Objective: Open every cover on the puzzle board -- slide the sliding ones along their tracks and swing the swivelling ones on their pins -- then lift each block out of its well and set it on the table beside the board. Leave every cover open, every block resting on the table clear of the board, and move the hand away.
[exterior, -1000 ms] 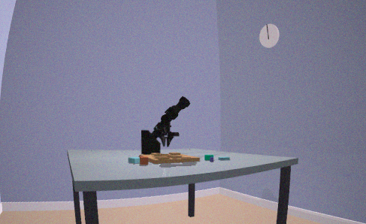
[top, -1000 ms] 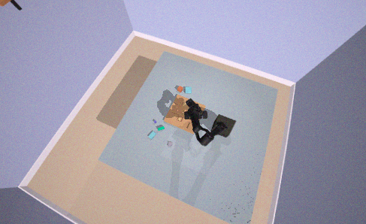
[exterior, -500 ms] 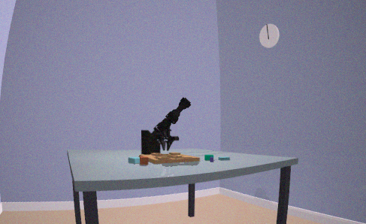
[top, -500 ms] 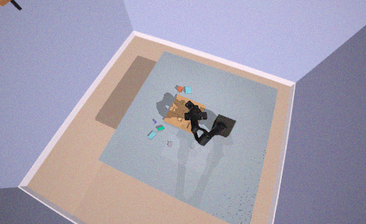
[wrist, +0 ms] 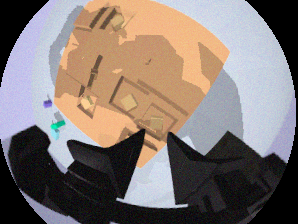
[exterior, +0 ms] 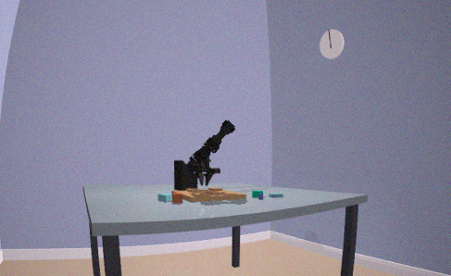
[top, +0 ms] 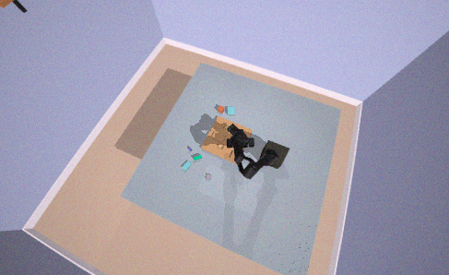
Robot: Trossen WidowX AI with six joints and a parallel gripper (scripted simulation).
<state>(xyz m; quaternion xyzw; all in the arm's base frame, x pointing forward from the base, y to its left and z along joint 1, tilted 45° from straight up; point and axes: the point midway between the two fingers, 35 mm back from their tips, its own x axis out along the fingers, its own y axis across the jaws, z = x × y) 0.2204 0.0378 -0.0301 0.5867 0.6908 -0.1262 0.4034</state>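
Now: gripper tip 120 mm short of the grey block, 280 mm to the right of it and 40 mm above it. Also, from my gripper tip: small purple block 330 mm ahead, 140 mm to the left, 30 mm below; green block 250 mm ahead, 180 mm to the left, 30 mm below; orange block 250 mm ahead, 260 mm to the right, 30 mm below.
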